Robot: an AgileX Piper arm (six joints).
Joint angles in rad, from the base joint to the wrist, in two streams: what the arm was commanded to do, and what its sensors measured. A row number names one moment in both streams.
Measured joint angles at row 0:
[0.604, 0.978, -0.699, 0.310, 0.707, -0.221]
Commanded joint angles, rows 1 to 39:
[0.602, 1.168, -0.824, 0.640, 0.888, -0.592]
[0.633, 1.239, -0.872, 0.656, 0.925, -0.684]
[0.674, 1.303, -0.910, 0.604, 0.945, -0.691]
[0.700, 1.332, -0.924, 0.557, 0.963, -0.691]
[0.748, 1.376, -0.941, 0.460, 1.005, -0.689]
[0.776, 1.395, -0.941, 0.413, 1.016, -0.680]
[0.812, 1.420, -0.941, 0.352, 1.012, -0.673]
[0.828, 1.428, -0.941, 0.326, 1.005, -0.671]
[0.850, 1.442, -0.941, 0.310, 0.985, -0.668]
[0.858, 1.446, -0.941, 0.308, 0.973, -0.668]
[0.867, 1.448, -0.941, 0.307, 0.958, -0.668]
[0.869, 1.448, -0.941, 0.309, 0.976, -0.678]
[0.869, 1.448, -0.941, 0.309, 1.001, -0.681]
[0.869, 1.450, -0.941, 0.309, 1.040, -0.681]
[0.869, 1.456, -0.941, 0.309, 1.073, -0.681]
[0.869, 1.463, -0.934, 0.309, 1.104, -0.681]
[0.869, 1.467, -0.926, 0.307, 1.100, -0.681]
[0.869, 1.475, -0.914, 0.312, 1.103, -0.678]
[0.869, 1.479, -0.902, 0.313, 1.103, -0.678]
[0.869, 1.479, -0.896, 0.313, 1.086, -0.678]
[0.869, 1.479, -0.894, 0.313, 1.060, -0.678]
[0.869, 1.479, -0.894, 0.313, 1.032, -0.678]
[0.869, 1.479, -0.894, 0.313, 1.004, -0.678]
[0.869, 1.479, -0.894, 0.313, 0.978, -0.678]
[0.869, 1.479, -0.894, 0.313, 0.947, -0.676]
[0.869, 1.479, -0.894, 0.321, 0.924, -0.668]
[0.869, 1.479, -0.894, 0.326, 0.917, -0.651]
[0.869, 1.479, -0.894, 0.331, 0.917, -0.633]
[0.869, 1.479, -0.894, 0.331, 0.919, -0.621]
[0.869, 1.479, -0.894, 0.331, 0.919, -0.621]
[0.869, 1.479, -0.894, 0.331, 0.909, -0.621]
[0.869, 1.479, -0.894, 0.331, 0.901, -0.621]
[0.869, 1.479, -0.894, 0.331, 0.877, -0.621]
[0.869, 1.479, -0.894, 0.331, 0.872, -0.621]
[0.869, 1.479, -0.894, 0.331, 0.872, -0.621]
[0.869, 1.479, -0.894, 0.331, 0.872, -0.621]
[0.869, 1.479, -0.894, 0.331, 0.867, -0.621]
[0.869, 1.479, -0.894, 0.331, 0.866, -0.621]
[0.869, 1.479, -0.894, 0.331, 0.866, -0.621]
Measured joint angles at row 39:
[0.866, 1.482, -0.898, 0.329, 0.875, -0.629]
